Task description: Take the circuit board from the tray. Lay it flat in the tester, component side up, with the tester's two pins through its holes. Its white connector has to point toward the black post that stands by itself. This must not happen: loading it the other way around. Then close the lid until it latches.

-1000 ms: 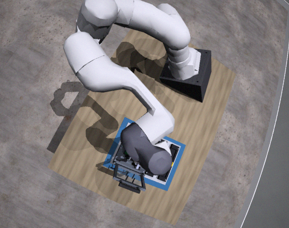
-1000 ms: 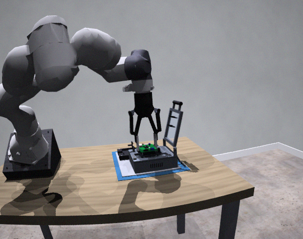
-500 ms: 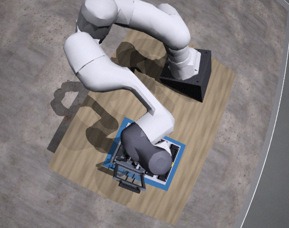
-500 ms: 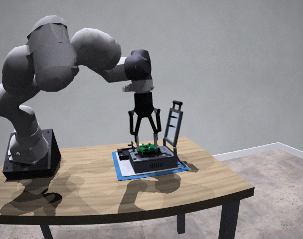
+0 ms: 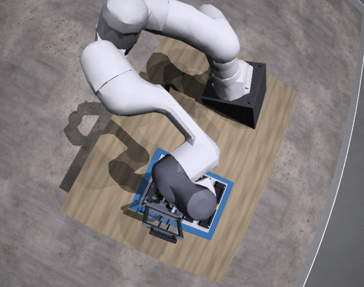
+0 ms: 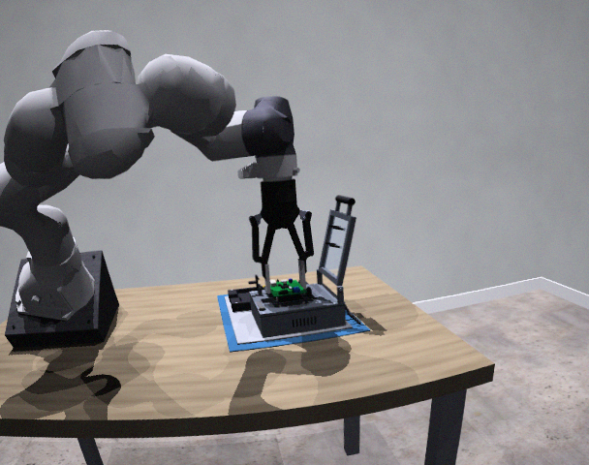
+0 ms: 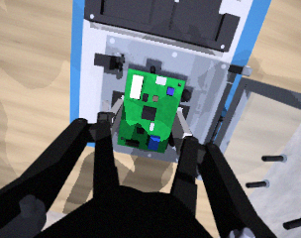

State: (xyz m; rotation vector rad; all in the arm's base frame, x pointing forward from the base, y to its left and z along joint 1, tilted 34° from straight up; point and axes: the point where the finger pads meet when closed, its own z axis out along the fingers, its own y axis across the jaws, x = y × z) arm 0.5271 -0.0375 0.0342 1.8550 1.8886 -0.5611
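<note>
My hand is 2 cm above the green circuit board. The rest, counted from my hand: tester lid: 13 cm ahead, 8 cm above; tester: 4 cm to the left, 3 cm ahead, 1 cm above.
</note>
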